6 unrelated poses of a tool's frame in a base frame.
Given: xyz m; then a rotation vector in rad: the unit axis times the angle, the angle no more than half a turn.
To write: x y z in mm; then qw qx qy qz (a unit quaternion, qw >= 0). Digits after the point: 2 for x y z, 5 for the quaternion.
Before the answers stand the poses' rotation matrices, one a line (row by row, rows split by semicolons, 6 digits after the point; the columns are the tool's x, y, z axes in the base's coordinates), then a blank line. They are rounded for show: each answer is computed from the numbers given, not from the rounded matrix.
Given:
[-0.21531 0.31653 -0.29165 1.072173 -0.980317 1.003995]
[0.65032 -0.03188 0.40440 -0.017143 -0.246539 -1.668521]
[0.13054 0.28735 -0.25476 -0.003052 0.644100 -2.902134]
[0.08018 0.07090 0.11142 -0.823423 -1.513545 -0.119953]
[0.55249 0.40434 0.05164 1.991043 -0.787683 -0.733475]
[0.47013 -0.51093 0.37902 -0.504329 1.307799 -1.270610]
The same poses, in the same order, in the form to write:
0.246178 -0.960129 -0.132473; 0.155346 0.173999 -0.972415; 0.956694 0.218808 0.191987
-0.115553 0.984226 -0.133967; -0.980911 -0.091833 0.171406; 0.156400 0.151216 0.976050
-0.985778 0.163606 0.038399; -0.164489 -0.892558 -0.419862; -0.034418 -0.420207 0.906775
0.106912 0.551441 -0.827335; 0.414238 0.731743 0.541256; 0.903868 -0.400580 -0.150196
0.629476 -0.252213 -0.734948; -0.751037 -0.440043 -0.492245; -0.199258 0.861830 -0.466418
-0.222086 0.394866 0.891492; -0.879733 0.313089 -0.357833; -0.420413 -0.863745 0.277844

[-215.31 316.53 -291.65 0.63486 0.46909 -0.42890 0.43926]
[650.32 -31.88 404.40 0.66496 -0.00759 -0.10917 -0.73882]
[130.54 287.35 -254.76 0.08432 -0.00102 0.21590 -0.97277]
[80.18 70.90 111.42 0.64970 -0.36241 -0.66615 -0.05279]
[552.49 404.34 51.64 0.42515 0.79623 -0.31500 -0.29332]
[470.13 -510.93 379.02 0.58499 -0.21621 0.56065 -0.54471]

